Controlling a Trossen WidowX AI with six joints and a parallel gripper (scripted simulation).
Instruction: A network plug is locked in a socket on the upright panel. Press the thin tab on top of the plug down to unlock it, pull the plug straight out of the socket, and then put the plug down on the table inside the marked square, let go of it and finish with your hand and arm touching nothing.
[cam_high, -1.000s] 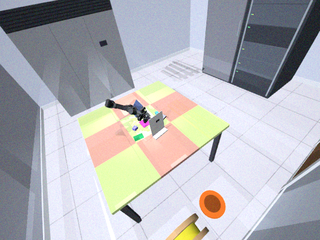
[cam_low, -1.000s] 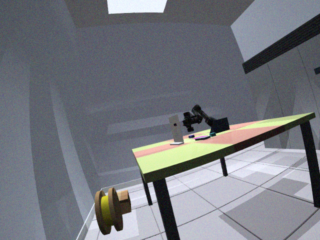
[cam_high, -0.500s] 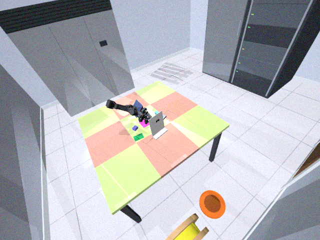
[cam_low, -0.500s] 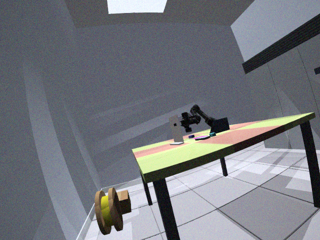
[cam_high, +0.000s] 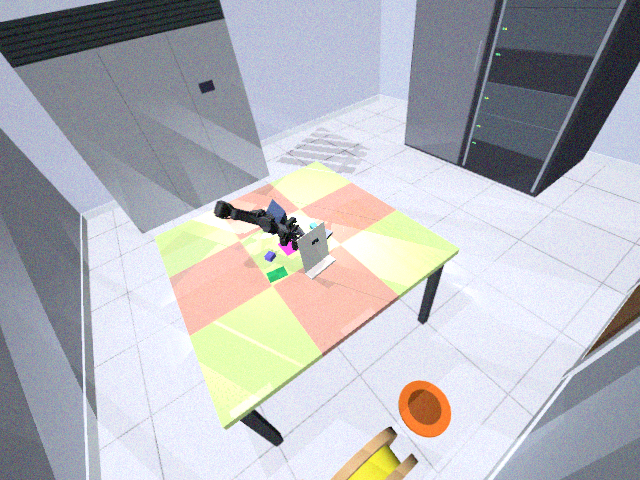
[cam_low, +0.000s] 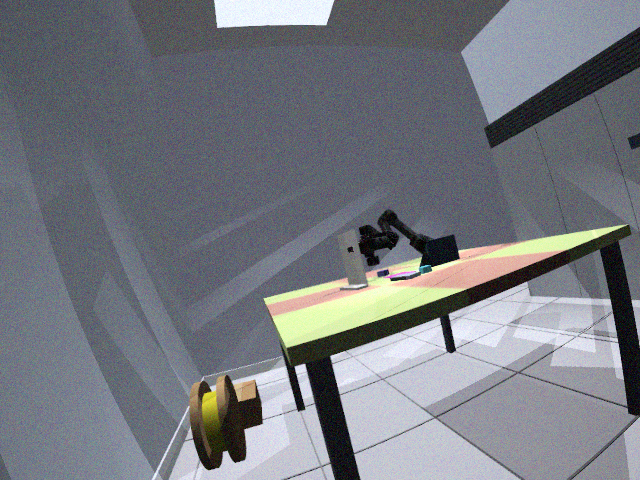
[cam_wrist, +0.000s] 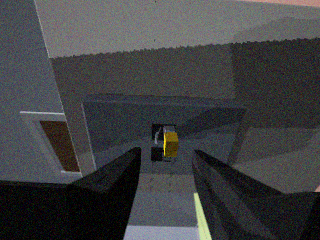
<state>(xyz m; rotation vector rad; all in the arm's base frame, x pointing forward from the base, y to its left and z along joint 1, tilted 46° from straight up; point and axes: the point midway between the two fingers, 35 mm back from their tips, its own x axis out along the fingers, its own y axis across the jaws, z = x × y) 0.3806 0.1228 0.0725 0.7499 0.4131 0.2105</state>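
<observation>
The magenta square lies 180 mm behind my gripper tip, 170 mm below it and 30 mm to the right of it. Also, from my gripper tip: green flat piece 190 mm to the right, 170 mm below, 40 mm behind; then grey upright panel 60 mm below, 40 mm ahead, 20 mm to the left.
</observation>
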